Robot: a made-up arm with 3 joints. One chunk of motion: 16 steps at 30 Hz.
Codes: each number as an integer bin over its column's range. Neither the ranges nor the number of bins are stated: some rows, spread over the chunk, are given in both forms.
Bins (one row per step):
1: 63 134 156 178 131 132
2: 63 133 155 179 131 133
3: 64 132 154 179 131 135
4: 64 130 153 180 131 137
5: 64 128 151 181 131 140
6: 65 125 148 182 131 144
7: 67 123 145 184 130 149
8: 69 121 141 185 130 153
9: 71 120 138 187 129 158
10: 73 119 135 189 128 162
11: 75 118 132 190 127 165
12: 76 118 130 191 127 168
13: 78 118 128 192 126 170
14: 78 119 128 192 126 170
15: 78 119 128 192 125 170
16: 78 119 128 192 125 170
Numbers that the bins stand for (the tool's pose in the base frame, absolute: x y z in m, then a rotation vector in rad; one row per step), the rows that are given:
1: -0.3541 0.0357 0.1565 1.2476 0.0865 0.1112
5: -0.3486 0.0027 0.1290 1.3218 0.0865 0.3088
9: -0.3102 -0.0412 0.0576 1.4700 0.0371 0.7535
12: -0.2827 -0.0522 0.0137 1.5688 -0.0124 1.0006
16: -0.2718 -0.0467 0.0027 1.5935 -0.0618 1.0500
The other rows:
2: -0.3541 0.0302 0.1510 1.2724 0.0865 0.1359
3: -0.3486 0.0247 0.1455 1.2724 0.0865 0.1853
4: -0.3486 0.0137 0.1400 1.2971 0.0865 0.2347
6: -0.3431 -0.0137 0.1125 1.3465 0.0865 0.4076
7: -0.3322 -0.0247 0.0961 1.3959 0.0618 0.5312
8: -0.3212 -0.0357 0.0741 1.4206 0.0618 0.6300
10: -0.2992 -0.0467 0.0412 1.5194 0.0124 0.8524
11: -0.2882 -0.0522 0.0247 1.5441 -0.0124 0.9265
13: -0.2718 -0.0522 0.0027 1.5935 -0.0371 1.0500
14: -0.2718 -0.0467 0.0027 1.5935 -0.0371 1.0500
15: -0.2718 -0.0467 0.0027 1.5935 -0.0618 1.0500

